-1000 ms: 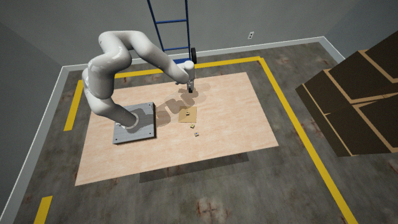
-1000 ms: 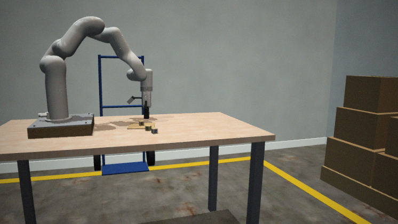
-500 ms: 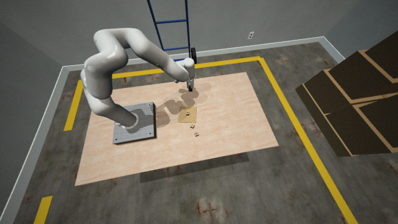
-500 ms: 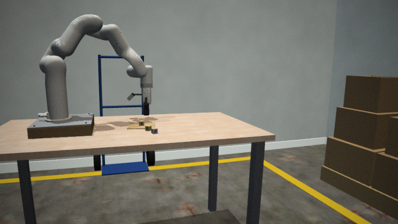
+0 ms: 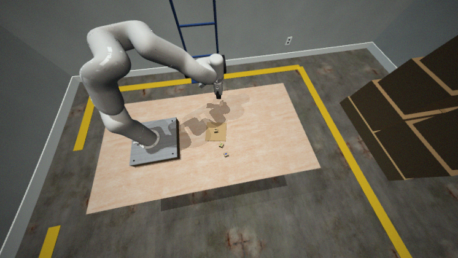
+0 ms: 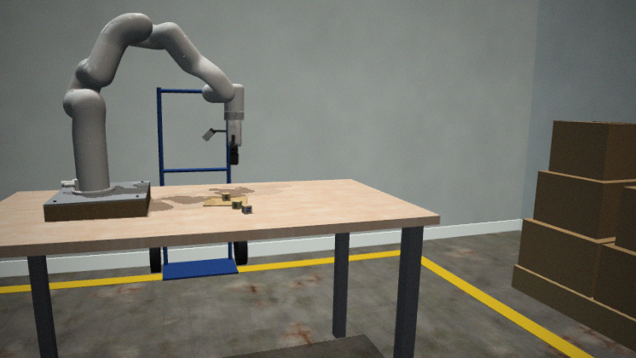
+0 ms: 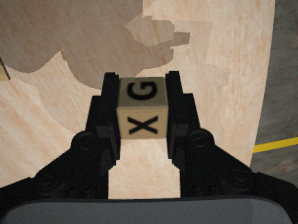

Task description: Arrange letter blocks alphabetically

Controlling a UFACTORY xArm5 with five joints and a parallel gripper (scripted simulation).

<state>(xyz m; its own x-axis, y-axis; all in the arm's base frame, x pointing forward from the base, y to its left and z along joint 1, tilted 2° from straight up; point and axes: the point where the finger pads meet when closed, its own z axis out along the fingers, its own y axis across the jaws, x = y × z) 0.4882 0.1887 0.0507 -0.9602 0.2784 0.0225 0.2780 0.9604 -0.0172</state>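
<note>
The tan mat is 70 mm behind my hand, 210 mm to the right of it and 120 mm below it. Round my hand: block (10 mm below).
</note>
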